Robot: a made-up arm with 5 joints. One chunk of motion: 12 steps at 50 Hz.
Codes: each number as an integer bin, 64 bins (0 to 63) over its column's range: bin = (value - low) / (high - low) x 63, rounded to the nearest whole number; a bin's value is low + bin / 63 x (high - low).
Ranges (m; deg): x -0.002..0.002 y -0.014..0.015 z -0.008..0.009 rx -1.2..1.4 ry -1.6..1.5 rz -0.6..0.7
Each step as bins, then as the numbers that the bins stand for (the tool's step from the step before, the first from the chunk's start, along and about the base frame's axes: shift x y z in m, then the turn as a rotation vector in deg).
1 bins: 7 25 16 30 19 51
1 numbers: -0.00156 -0.00249 -0.00368 0.038 -0.665 0.452
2 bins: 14 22 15 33 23 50
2 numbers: -0.00111 -0.00387 -0.00395 0.162 -0.468 0.432
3 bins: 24 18 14 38 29 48
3 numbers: -0.00048 -0.00571 -0.00422 0.368 -0.173 0.390
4 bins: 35 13 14 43 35 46
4 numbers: 0.00022 -0.00802 -0.00422 0.575 0.122 0.349
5 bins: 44 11 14 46 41 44
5 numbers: 0.00079 -0.00894 -0.00422 0.698 0.417 0.308
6 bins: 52 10 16 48 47 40
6 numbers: 0.00130 -0.00940 -0.00368 0.781 0.713 0.225
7 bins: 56 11 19 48 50 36
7 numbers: 0.00156 -0.00894 -0.00287 0.781 0.860 0.143
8 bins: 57 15 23 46 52 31
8 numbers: 0.00162 -0.00710 -0.00179 0.698 0.959 0.040
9 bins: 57 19 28 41 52 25
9 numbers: 0.00162 -0.00525 -0.00044 0.492 0.959 -0.084
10 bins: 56 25 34 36 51 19
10 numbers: 0.00156 -0.00249 0.00117 0.286 0.910 -0.208
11 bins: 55 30 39 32 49 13
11 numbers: 0.00149 -0.00019 0.00252 0.121 0.811 -0.332
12 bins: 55 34 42 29 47 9
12 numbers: 0.00149 0.00165 0.00333 -0.003 0.713 -0.414
